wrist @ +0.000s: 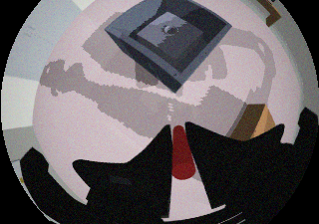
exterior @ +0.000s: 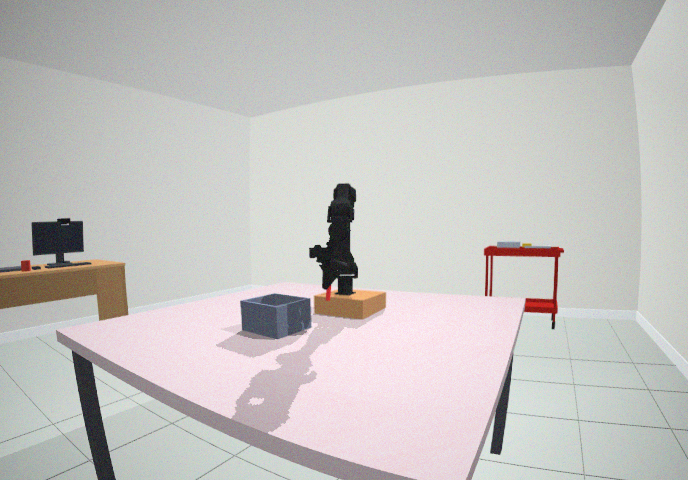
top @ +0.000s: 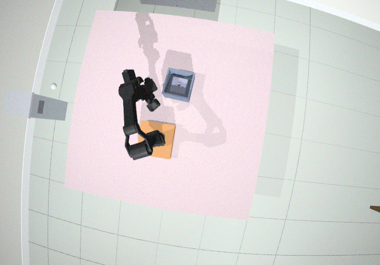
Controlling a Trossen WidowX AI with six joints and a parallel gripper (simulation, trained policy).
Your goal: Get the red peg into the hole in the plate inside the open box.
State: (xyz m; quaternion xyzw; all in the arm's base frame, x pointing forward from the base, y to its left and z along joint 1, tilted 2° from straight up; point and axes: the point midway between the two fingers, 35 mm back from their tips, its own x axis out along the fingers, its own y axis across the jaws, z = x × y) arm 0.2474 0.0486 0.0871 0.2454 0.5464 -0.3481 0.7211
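Now: the pale plate 80 mm ahead of my gripper tip, 130 mm to the right of it and 80 mm below it. The rest, counted from my gripper tip: blue-grey box 80 mm ahead, 130 mm to the right, 100 mm below; red peg 10 mm behind, 10 mm to the left.
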